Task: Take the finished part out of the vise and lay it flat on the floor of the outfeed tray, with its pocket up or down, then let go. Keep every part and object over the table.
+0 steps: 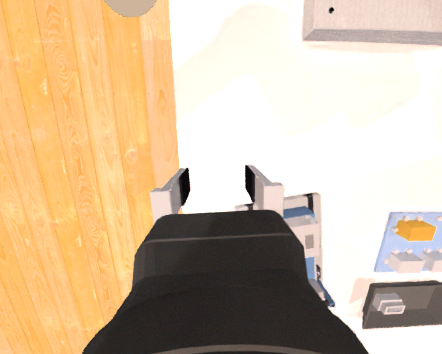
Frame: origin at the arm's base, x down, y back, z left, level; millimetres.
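Seen in the pictures: gripper, fingertip midpoint: (217, 178).
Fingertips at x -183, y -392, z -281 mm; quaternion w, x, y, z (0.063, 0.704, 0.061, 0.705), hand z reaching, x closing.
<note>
Pixels of each thing's top centre, then the offset from my fingertips to it. "spot": a spot on its surface instead.
- vise, top centre: (296, 286) dy -234, dx +128, dz +189 mm
- dark grey tray, surface spot: (425, 316) spot: dy -380, dx +200, dz +639 mm
- small light grey block, top centre: (394, 310) dy -339, dx +181, dz +503 mm
- blue plate, surface spot: (382, 250) spot: dy -193, dx +220, dz +445 mm
- orange block, top centre: (422, 234) dy -121, dx +184, dz +486 mm
My gripper (217, 178) is open, with nothing between its fingers. It hangs above the pale table near its wooden edge strip. The vise (299, 213), blue and grey, is just right of the gripper and is partly hidden behind the right finger and the black gripper body. A light grey piece with a small darker square shows in it; I cannot tell whether this is the finished part. A dark grey tray (425, 316) is at the lower right. A small light grey block (389, 304) with a rectangular opening lies in its left part. The tray's right end is cut off.
A blue plate (382, 250) lies behind the dark tray, bearing an orange block (416, 230) and grey blocks (405, 262). A large grey slab (375, 17) with a small dark hole is at the top right. Wooden planks (75, 150) run along the left, with a grey disc (131, 6) at the top.
</note>
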